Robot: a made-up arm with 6 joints.
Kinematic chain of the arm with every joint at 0, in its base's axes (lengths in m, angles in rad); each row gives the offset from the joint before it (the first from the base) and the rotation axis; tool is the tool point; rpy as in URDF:
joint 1: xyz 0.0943 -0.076 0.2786 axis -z
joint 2: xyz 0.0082 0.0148 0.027 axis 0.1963 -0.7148 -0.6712
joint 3: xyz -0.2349 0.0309 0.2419 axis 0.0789 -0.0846 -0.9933
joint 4: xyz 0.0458 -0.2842 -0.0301 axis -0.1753 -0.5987 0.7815
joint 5: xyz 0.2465 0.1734 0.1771 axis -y
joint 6: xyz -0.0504 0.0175 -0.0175 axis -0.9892 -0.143 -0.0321
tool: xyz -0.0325 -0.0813 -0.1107 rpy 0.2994 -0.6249 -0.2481
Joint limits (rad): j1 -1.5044..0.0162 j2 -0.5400..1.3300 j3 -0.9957..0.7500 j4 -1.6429..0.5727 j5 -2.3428..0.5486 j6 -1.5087..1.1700
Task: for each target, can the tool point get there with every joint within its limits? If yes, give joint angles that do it. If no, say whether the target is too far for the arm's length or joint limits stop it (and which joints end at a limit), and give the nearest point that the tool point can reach.
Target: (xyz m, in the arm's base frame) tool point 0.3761 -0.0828 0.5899
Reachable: yes | joints -0.5114 -0.3020 -0.3368 -0.9973 -1.1611 0.1135
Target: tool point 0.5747 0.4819 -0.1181
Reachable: no: joint limits stop it (at a limit: joint 2, joint 3, joint 4, joint 5, joint 6) | nearest point 0.4231 0.3059 0.1995 | short by 0.394 m
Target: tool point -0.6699 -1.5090 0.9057
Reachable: no: too far | nearest point -0.2302 -0.7109 0.5514 | short by 0.978 m
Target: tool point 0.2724 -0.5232 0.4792
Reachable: yes | joints -0.8806 0.1794 0.3032 -1.4590 -0.8931 0.3623
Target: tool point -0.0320 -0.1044 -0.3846
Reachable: no: joint limits stop it (at a limit: joint 2, joint 3, joint 4, joint 5) | nearest point -0.1533 -0.1317 -0.1393 | short by 0.275 m
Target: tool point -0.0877 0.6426 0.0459
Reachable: no: joint limits stop it (at a limit: joint 2, joint 3, joint 4, joint 5, joint 6) | nearest point -0.0294 0.4125 0.1995 | short by 0.283 m
